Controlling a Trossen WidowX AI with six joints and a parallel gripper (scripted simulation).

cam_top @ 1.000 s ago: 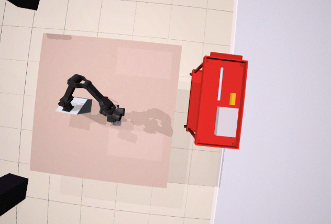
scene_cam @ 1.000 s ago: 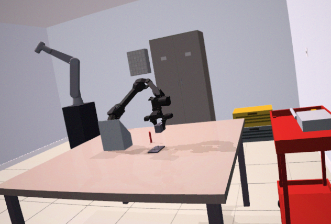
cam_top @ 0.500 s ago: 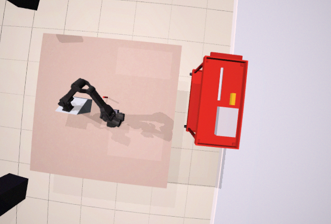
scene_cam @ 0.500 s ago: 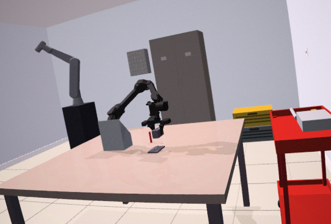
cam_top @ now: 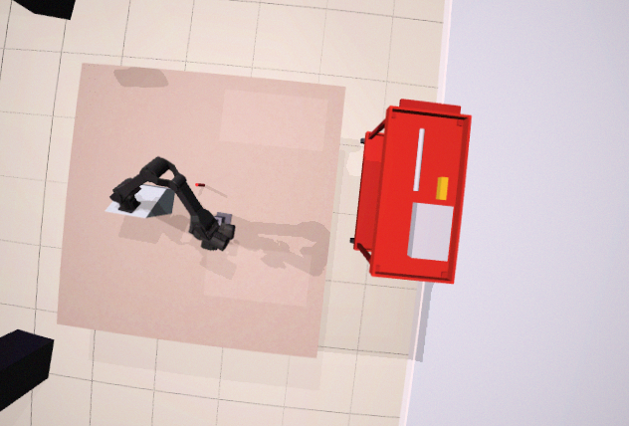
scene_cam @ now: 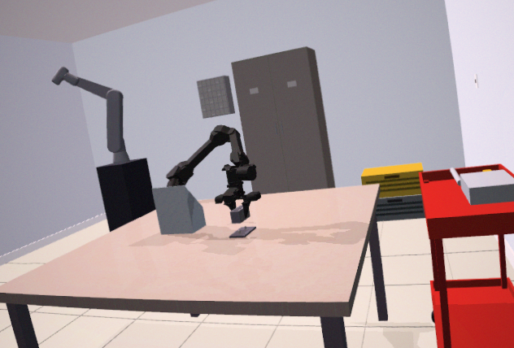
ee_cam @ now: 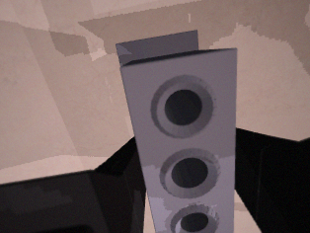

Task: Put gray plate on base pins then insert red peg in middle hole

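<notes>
Right now the dark base is 50 mm below my gripper tip. From my gripper tip the other things lie so: gray plate (30 mm above); red peg (160 mm to the left, 130 mm behind, 20 mm below).
</notes>
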